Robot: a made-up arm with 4 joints.
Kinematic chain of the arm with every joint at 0, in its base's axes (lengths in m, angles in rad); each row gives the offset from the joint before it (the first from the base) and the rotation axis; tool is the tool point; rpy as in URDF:
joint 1: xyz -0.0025 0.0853 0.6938 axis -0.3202 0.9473 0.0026
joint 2: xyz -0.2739 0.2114 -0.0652 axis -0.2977 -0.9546 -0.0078
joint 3: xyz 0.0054 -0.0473 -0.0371 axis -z
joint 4: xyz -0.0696 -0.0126 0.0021 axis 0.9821 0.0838 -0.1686
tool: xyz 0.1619 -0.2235 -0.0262 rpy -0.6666 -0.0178 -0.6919
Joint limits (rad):
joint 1: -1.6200..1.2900
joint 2: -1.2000..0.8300
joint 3: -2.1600..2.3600
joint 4: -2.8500..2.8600
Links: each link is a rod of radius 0.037 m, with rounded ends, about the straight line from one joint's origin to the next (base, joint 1, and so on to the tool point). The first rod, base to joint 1, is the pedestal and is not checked.
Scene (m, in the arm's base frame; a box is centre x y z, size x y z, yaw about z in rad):
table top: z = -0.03
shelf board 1: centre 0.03 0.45 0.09 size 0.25 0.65 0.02 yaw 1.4
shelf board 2: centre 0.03 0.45 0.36 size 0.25 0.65 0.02 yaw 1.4
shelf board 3: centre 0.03 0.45 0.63 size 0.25 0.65 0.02 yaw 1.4
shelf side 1: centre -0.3 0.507 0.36 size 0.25 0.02 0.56 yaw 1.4
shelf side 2: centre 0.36 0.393 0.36 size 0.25 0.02 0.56 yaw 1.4
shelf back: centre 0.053 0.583 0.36 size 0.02 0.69 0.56 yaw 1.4
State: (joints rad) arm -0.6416 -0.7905 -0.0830 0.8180
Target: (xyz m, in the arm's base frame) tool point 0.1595 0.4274 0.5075
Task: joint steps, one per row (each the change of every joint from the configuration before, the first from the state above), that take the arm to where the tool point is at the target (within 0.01 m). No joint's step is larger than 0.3 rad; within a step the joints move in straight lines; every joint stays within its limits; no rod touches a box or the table.
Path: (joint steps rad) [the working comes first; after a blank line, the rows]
Joints at the target: -1.1782 -0.6578 -1.3644 0.3088
Straight joint move there: touches shelf board 2.

1: -0.1186 0.1566 -0.1988 -0.2326
2: -0.1187 0.1567 -0.1987 -0.2326
3: -0.1186 0.1566 -0.1988 -0.2327
4: -0.0603 -0.1124 -0.2283 0.0629
5: -0.0602 -0.1124 -0.2284 0.0629
6: -0.0602 -0.1124 -0.2284 0.0629

